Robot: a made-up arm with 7 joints.
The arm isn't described. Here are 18 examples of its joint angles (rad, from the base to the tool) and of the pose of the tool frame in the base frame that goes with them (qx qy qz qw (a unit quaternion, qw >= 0); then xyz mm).
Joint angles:
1: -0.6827 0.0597 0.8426 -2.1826 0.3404 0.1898 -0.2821
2: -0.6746 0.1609 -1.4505 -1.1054 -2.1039 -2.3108 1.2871
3: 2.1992 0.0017 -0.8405 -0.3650 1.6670 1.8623 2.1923
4: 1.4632 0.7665 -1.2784 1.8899 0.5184 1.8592 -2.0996
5: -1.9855 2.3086 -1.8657 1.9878 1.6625 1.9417 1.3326
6: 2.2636 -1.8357 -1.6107 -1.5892 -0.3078 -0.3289 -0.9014
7: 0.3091 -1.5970 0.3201 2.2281 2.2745 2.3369 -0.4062
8: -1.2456 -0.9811 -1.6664 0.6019 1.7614 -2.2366 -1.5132
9: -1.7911 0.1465 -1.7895 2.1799 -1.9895 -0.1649 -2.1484
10: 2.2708 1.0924 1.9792 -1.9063 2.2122 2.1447 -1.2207
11: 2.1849 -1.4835 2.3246 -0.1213 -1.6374 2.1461 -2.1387
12: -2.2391 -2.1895 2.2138 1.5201 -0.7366 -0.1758 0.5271
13: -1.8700 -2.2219 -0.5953 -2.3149 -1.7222 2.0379 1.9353
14: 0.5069 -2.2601 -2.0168 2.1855 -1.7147 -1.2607 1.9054
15: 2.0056 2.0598 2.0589 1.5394 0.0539 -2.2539 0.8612
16: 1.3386 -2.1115 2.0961 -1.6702 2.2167 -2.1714 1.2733
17: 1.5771 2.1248 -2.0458 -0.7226 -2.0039 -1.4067 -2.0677
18: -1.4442 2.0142 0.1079 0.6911 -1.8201 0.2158 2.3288
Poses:
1: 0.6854 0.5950 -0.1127 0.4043 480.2 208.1 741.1
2: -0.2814 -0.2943 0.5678 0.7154 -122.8 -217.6 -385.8
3: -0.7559 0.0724 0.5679 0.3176 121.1 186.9 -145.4
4: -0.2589 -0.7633 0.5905 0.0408 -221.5 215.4 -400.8
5: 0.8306 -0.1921 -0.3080 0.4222 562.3 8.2 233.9
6: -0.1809 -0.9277 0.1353 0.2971 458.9 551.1 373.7
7: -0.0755 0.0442 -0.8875 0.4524 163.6 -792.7 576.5
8: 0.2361 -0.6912 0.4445 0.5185 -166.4 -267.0 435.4
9: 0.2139 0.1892 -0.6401 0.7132 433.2 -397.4 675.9
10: 0.1198 -0.3360 -0.8684 0.3444 -202.2 -478.3 610.6
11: 0.5747 0.5705 0.5419 0.2251 124.6 275.7 704.3
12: 0.3037 0.4065 -0.1735 0.8441 74.4 663.4 384.6
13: -0.1495 0.7123 0.1189 0.6754 -399.8 425.0 132.7
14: -0.5084 -0.2291 -0.5320 0.6372 -272.5 -236.4 204.1
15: 0.0094 0.0023 -0.8241 0.5664 654.3 -267.2 142.6
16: -0.2234 0.1577 0.4073 0.8714 -694.0 63.2 206.9
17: -0.4131 -0.6579 0.6088 0.1607 66.2 -688.8 -230.8
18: -0.1453 -0.5035 -0.8513 0.0254 -221.2 320.6 54.4
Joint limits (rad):
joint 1: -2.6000..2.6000
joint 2: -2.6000..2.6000
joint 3: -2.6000..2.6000
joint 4: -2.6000..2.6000
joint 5: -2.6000..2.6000
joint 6: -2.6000..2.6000
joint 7: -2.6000..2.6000
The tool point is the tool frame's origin. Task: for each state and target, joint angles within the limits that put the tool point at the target. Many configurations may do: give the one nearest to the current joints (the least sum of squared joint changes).
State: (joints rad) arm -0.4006 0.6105 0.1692 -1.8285 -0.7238 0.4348 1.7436
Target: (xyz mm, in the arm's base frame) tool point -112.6 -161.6 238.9
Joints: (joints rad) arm -0.2104 0.5611 -0.0303 -1.9789 -0.7791 0.4148 2.1148
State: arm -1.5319 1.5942 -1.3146 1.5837 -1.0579 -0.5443 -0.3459
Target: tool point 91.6 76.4 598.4
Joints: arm -1.3575 1.2549 -2.0668 1.3637 -0.3258 -0.5557 0.0064
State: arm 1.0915 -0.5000 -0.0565 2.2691 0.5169 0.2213 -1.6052
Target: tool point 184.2 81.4 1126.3
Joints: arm 1.0186 -0.5310 0.0905 2.5484 0.4874 -0.0560 -1.9283
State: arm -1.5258 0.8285 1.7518 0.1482 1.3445 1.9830 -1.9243
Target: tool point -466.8 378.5 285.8
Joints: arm -1.1531 0.7000 1.3010 0.3283 1.6377 1.8214 -2.1223
